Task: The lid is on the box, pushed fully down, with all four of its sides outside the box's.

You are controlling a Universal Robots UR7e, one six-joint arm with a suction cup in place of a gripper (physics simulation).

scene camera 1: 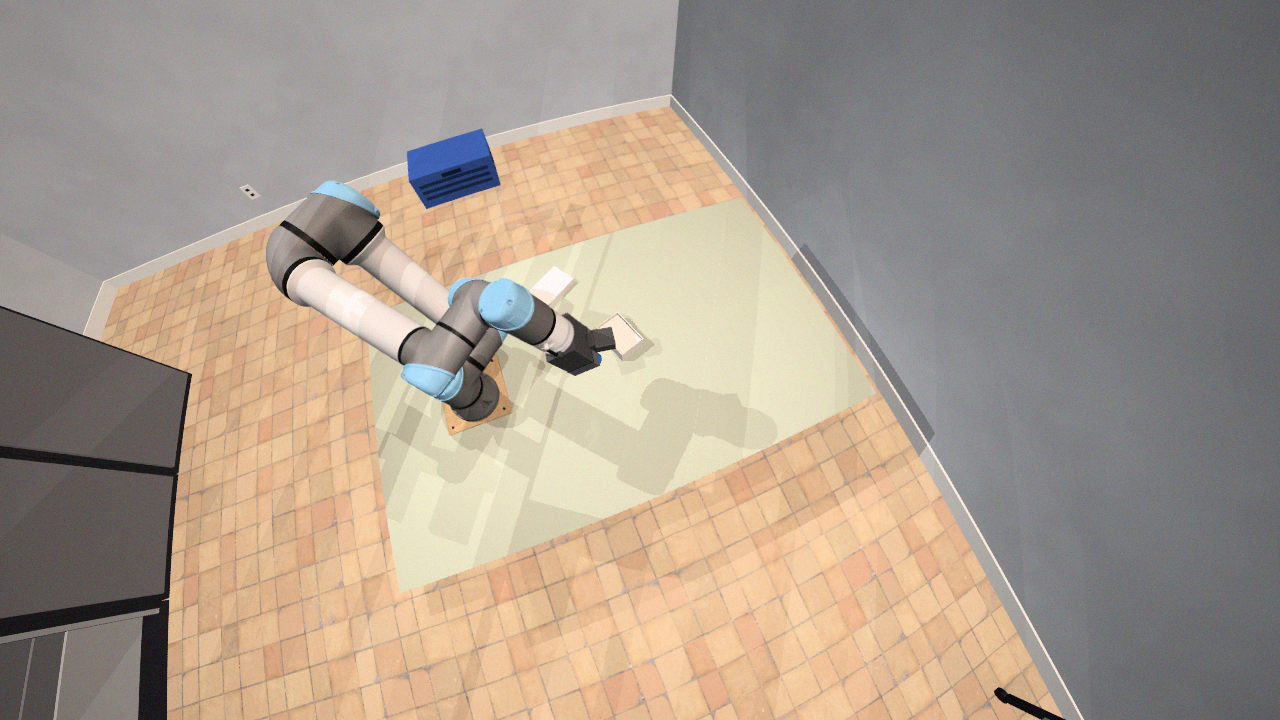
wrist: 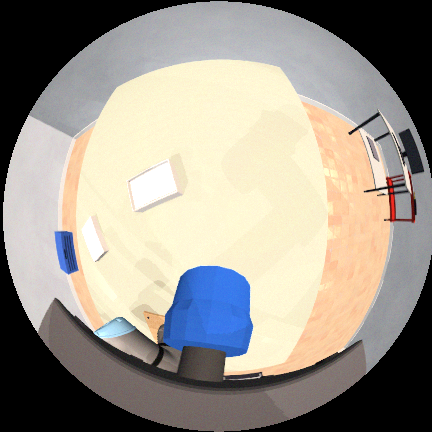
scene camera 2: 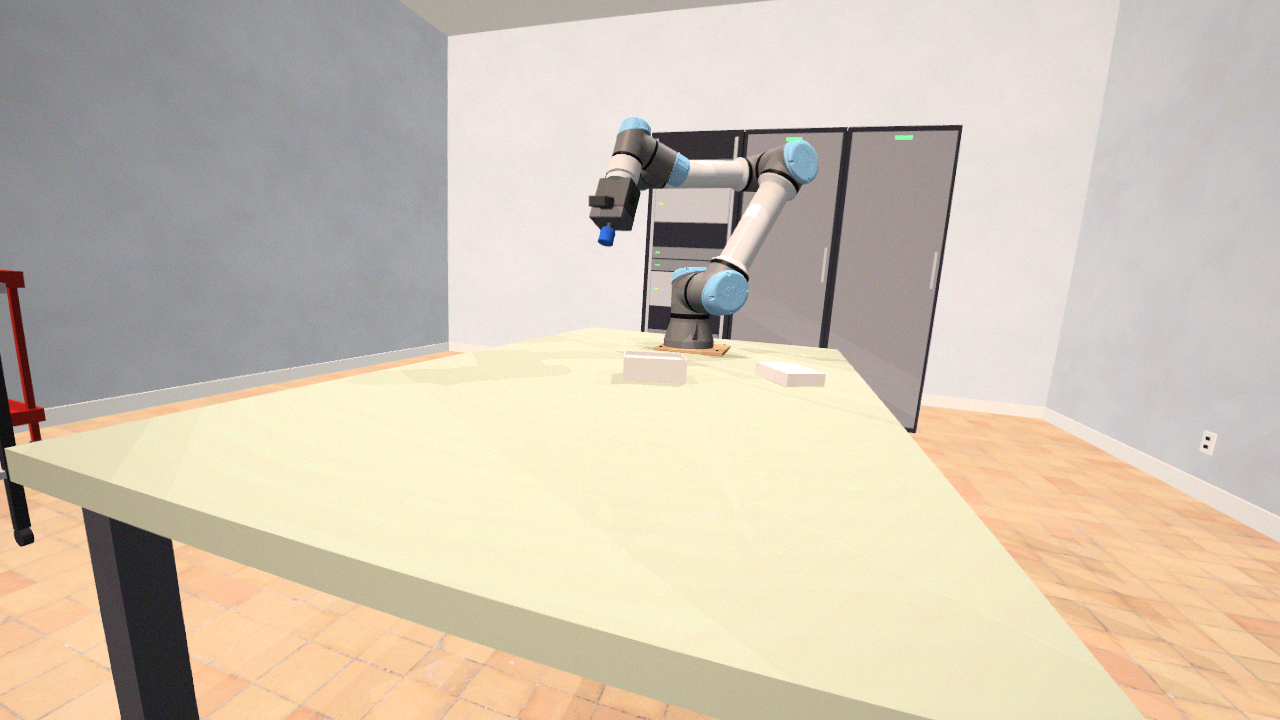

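Seen in the pictures: hand, its tool point: (wrist: 213, 290) (scene camera 2: 605, 242); arm's base, origin of its link: (scene camera 1: 475, 397) (scene camera 2: 688, 346).
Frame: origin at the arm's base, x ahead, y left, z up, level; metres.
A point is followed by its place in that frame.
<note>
The white box (scene camera 1: 623, 334) @[x 0.481, y 0.087, z 0.031 m] (scene camera 2: 655, 369) @[x 0.508, y 0.112, z 0.018 m] (wrist: 154, 186) @[x 0.468, y 0.079, z 0.031 m] stands on the table, its open side up and its inside visible in the wrist view. The lid (scene camera 1: 554, 283) @[x 0.296, y 0.340, z 0.018 m] (scene camera 2: 790, 374) @[x 0.359, y 0.349, z 0.017 m] (wrist: 94, 240) @[x 0.287, y 0.312, z 0.018 m] is a low white slab. It lies flat on the table, apart from the box, with its closed face up. In scene camera 2 it is to the right of the box. My gripper, a blue suction cup (scene camera 1: 597, 358) @[x 0.384, y -0.085, z 0.268 m] (scene camera 2: 606, 237) (wrist: 211, 305), is open with nothing on it. It hangs tilted, high above the table, and touches neither the box nor the lid.
The table (scene camera 1: 760, 295) @[x 0.981, y 0.151, z -0.008 m] (scene camera 2: 537, 501) @[x 1.031, y 0.229, z -0.008 m] (wrist: 225, 100) @[x 0.788, y -0.048, z -0.008 m] is pale yellow. My arm's base stands on a wooden plate (scene camera 2: 721, 350) @[x 0.037, y 0.114, z 0.003 m] behind the box in scene camera 2. A blue chest (scene camera 1: 452, 168) (wrist: 66, 252) stands on the floor beyond the lid's side. Tall cabinets (scene camera 2: 886, 268) stand behind the arm.
</note>
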